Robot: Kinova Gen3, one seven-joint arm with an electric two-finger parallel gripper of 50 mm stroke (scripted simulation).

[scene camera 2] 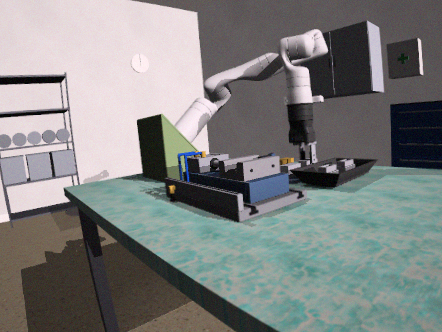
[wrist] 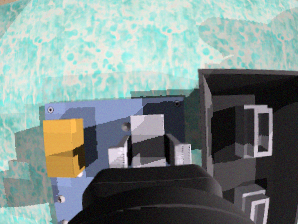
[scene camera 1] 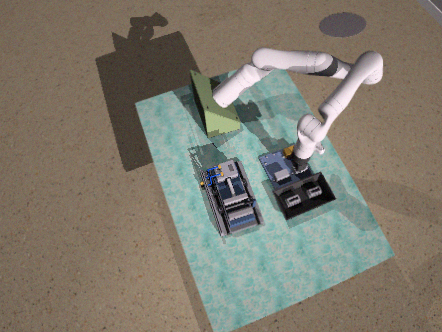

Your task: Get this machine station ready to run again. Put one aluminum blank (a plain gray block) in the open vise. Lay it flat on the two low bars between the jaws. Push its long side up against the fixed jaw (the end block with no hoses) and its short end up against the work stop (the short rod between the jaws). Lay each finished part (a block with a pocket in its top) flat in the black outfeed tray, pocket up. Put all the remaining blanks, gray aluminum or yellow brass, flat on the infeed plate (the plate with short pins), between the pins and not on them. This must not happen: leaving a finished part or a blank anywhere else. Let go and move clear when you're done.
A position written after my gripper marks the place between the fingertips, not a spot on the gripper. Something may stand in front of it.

I see my gripper (scene camera 2: 307, 162), a yellow brass blank (wrist: 63, 139) and a finished part (wrist: 249, 122).
My gripper is seen too in the wrist view (wrist: 148, 145).
